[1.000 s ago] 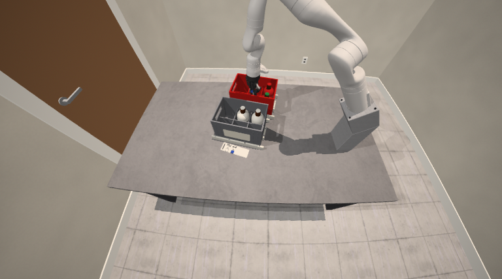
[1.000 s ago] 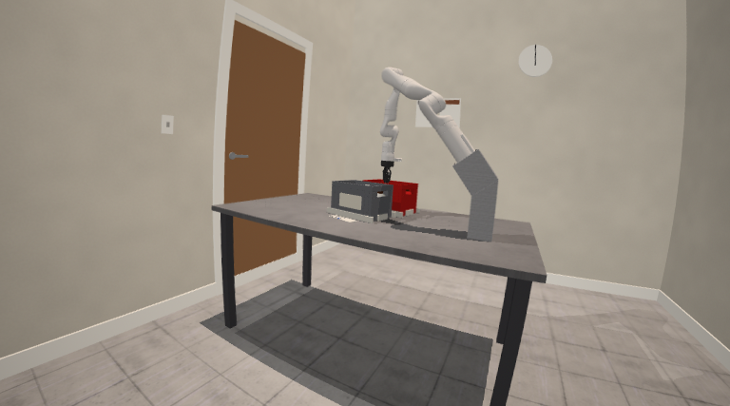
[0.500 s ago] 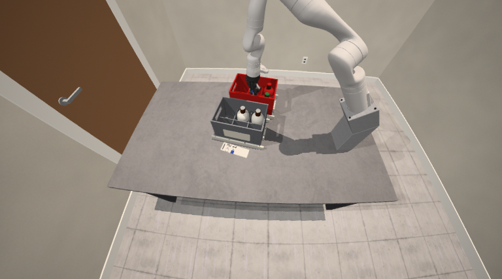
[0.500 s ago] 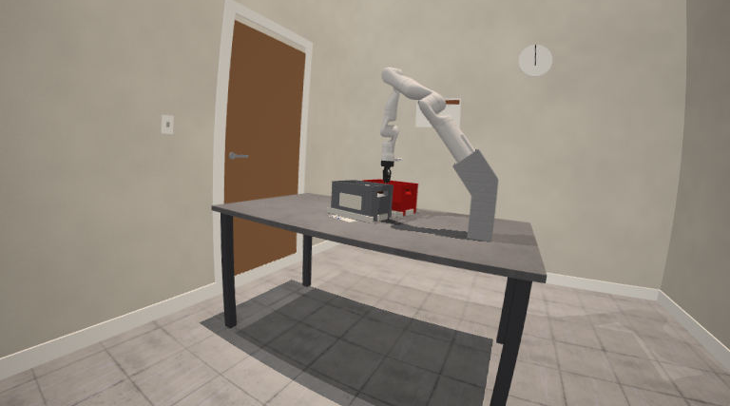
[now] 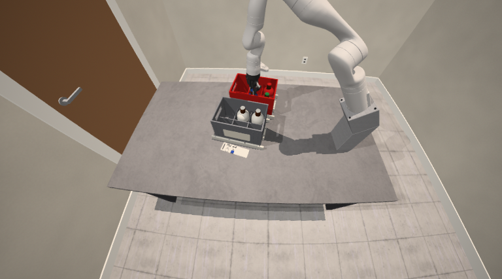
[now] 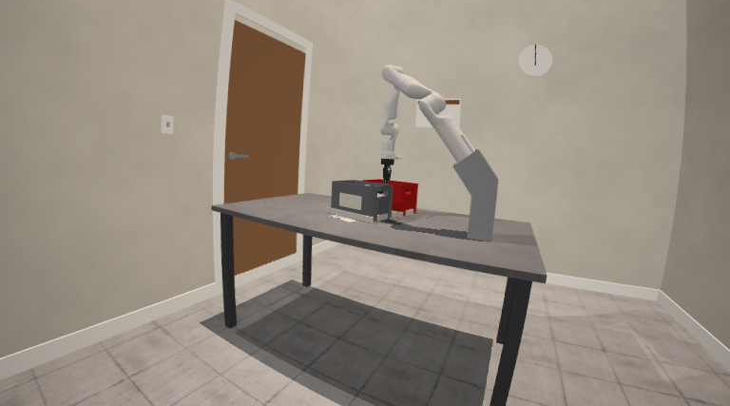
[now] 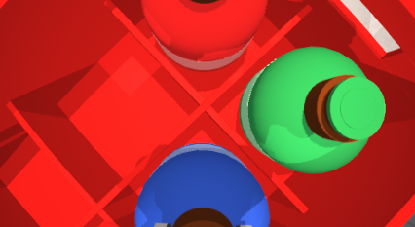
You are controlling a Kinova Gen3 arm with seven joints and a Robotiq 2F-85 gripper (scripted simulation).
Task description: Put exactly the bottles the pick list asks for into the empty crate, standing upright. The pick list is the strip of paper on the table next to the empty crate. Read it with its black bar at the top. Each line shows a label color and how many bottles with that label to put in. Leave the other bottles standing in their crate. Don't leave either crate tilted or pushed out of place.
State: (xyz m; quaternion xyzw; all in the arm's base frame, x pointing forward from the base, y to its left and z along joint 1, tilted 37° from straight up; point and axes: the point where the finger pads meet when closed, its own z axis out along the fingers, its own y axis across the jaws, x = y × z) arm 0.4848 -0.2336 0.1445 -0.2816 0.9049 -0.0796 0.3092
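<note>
Right now my hand is 7 cm above the blue-label bottle. Round my hand: red crate 9 cm below, 4 cm to the right, 1 cm behind; green-label bottle 9 cm behind, 8 cm below, 2 cm to the left; red-label bottle 10 cm behind, 8 cm below, 7 cm to the right.
</note>
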